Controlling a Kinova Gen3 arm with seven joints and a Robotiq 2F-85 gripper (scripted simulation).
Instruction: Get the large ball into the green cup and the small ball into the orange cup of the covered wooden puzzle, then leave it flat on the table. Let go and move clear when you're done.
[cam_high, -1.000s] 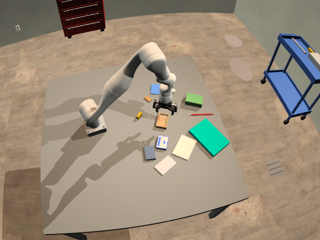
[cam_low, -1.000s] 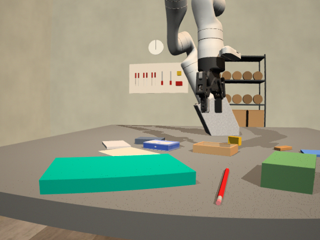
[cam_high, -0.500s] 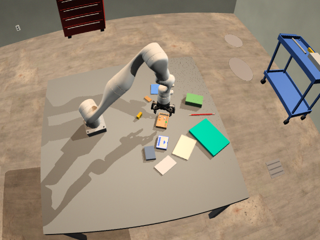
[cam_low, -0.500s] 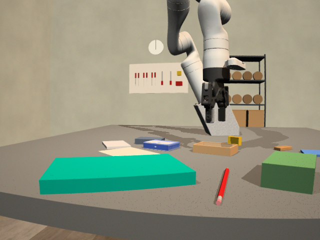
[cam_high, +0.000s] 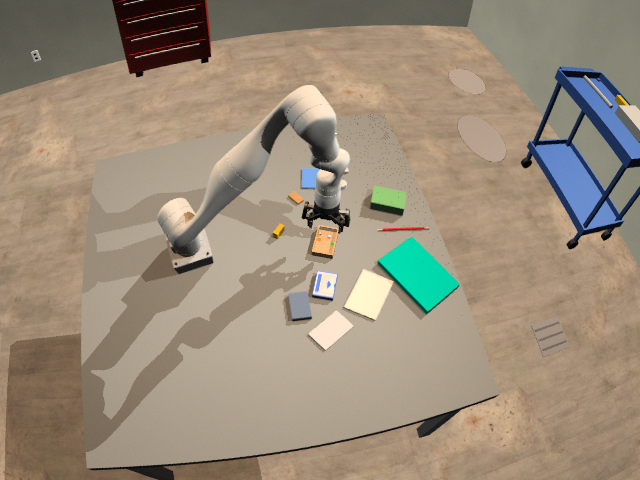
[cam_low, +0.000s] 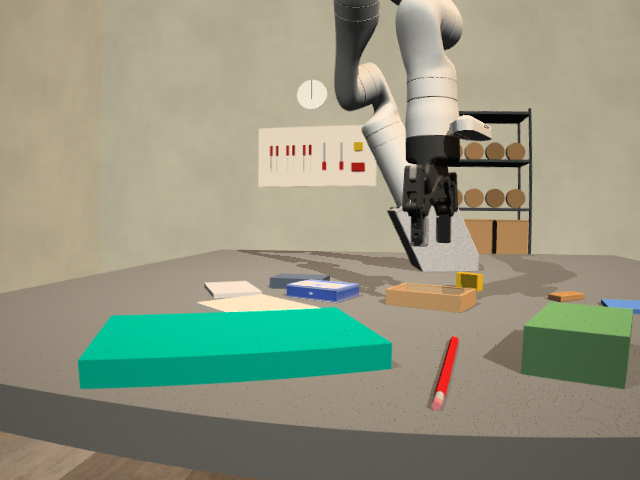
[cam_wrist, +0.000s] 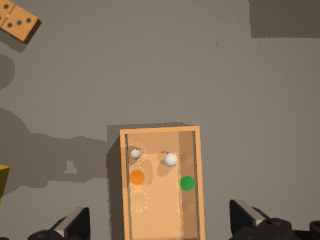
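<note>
My gripper is now 8 cm above the covered wooden puzzle. Round my hand: yellow block 14 cm behind, 8 cm below, 7 cm to the left; then grey box 22 cm to the right, 12 cm behind, 8 cm below; then cream sheet 22 cm to the right, 10 cm ahead, 9 cm below.
</note>
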